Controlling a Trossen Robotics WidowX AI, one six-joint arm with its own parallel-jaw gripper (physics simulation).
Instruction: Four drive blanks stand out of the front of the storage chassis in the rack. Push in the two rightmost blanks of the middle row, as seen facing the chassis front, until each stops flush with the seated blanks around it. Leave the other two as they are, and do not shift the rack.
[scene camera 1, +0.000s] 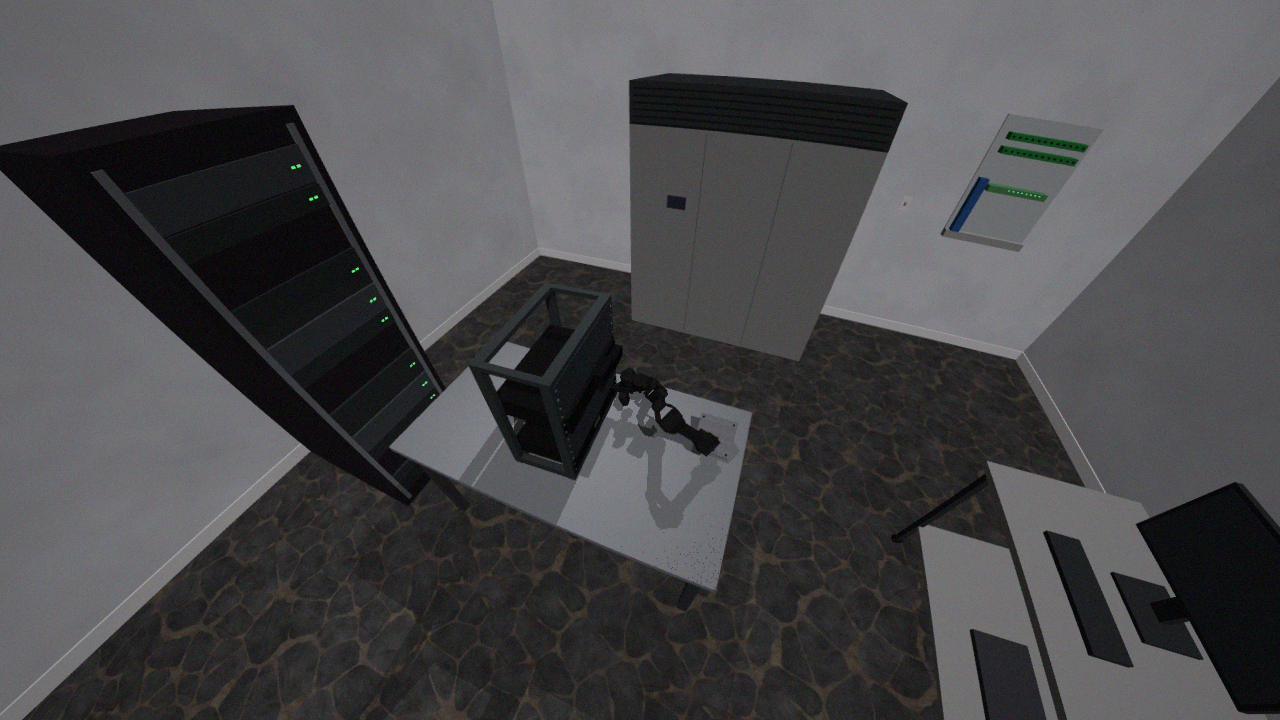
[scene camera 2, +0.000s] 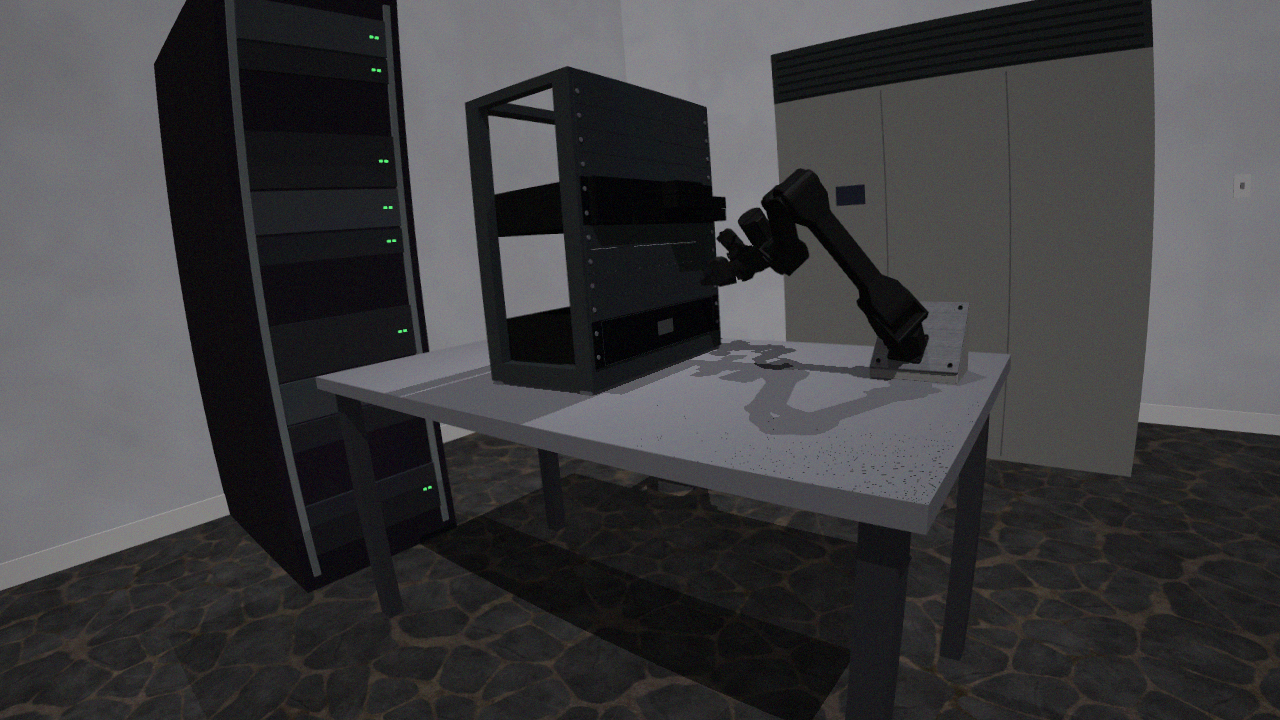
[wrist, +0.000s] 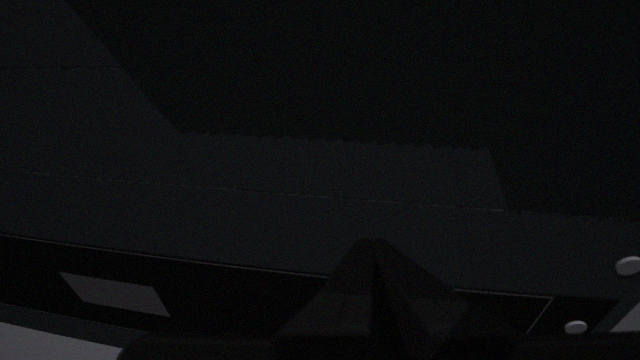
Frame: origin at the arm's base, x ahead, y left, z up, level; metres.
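Where they show: gripper, between the fingertips: (scene camera 1: 610, 388) (scene camera 2: 701, 283) (wrist: 369, 252); arm's base, origin of its link: (scene camera 1: 709, 441) (scene camera 2: 908, 347).
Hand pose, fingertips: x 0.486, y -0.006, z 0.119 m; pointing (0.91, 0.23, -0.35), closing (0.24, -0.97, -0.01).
Each offset is from my fingertips to the centre of the thing. "*": to the spot under its first point. Level surfaces: height alone.
The dark rack (scene camera 1: 561, 434) (scene camera 2: 572, 304) stands upright on the table. The black storage chassis @[* 0.026 m back, 0.218 m left, 0.191 m up] (scene camera 2: 640, 198) sits across its upper middle. A dark block @[* 0.021 m back, 0.057 m right, 0.172 m up] (scene camera 2: 718, 208) stands out at the chassis front's far right end; single blanks and rows cannot be told apart in the dark. My gripper (scene camera 1: 623, 399) (scene camera 2: 708, 276) (wrist: 369, 252) is shut and empty, its fingertips together. It is below the chassis level, near the rack front's right side. In the wrist view its fingertips show against plain dark panels, above the lower black unit (wrist: 210, 295). The drive blanks cannot be made out in the wrist view.
The lower black unit (scene camera 2: 640, 335) bears a grey label @[* 0.001 m back, 0.139 m left, 0.079 m down] (scene camera 2: 665, 325) (wrist: 117, 295). Round screw heads @[* 0.026 m ahead, 0.091 m right, 0.013 m down] (wrist: 628, 265) line the rack's right edge. The arm's base is on a grey plate (scene camera 2: 947, 335) on the white table @[0.174 m down] (scene camera 1: 644, 546) (scene camera 2: 680, 438). A tall server cabinet (scene camera 2: 201, 268) stands behind at left.
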